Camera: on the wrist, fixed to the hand. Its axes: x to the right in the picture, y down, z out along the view.
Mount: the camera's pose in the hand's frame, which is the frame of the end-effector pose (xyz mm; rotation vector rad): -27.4 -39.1 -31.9 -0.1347 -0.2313 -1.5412
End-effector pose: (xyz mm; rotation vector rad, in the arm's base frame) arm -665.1 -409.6 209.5 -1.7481 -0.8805 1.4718
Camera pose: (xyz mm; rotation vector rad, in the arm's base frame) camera -639.9 -413.8 260.9 -0.4794 -1.8308 0.5068
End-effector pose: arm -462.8 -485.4 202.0 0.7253 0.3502 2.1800
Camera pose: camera -444.1 -481.4 147.8 0.3560 0.4190 0.6455
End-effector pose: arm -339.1 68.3 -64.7 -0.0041 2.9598 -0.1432
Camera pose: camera -318.0 32.7 -24.8 -2.0365 2.0255 -0.1028
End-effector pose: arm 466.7 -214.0 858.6 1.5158 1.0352 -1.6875
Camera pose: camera 452.2 -168.4 890.3 -0.1423 -1.9754 2.0542
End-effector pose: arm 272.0 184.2 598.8 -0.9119 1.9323 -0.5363
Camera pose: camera 267.9 180.8 656.0 -2.3538 0.7284 -1.0518
